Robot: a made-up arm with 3 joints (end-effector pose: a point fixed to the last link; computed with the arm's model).
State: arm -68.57 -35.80 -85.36
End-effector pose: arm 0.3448 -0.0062 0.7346 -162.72 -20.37 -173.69
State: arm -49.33 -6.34 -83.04
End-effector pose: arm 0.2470 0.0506 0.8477 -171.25 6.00 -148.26
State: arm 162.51 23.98 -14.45
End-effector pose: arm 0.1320 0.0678 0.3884 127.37 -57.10 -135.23
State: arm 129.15 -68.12 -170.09
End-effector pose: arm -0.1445 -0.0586 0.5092 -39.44 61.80 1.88
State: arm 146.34 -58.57 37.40
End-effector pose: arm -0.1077 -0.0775 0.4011 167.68 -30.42 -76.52
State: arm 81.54 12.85 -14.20
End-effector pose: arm -0.1799 0.0641 0.6092 12.22 -25.59 -28.76
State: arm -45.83 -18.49 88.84
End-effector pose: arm 0.2585 0.0274 0.9123 16.45 5.67 -58.26
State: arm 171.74 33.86 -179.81
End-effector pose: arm 0.2521 0.0290 0.4400 -30.20 37.72 -96.27
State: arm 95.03 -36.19 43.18
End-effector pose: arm -0.2265 -0.0164 0.6258 114.49 -26.68 -70.70
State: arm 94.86 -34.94 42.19
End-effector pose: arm -0.2257 -0.0137 0.6254 112.93 -27.80 -70.18
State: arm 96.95 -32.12 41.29
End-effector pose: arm -0.2221 -0.0074 0.6100 113.42 -30.96 -71.45
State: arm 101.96 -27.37 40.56
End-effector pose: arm -0.2118 0.0028 0.5756 117.23 -36.39 -75.87
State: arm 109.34 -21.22 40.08
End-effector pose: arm -0.1903 0.0150 0.5278 125.32 -42.56 -84.76
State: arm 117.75 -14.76 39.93
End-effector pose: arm -0.1569 0.0264 0.4784 137.49 -46.91 -98.00
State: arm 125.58 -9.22 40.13
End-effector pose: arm -0.1183 0.0348 0.4388 150.50 -47.87 -112.07
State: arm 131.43 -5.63 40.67
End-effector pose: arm -0.0862 0.0395 0.4142 160.16 -46.36 -122.22
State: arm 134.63 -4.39 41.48
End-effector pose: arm -0.0689 0.0409 0.4030 165.25 -44.42 -126.84
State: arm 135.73 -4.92 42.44
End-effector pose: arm -0.0648 0.0402 0.4002 167.23 -42.96 -127.54
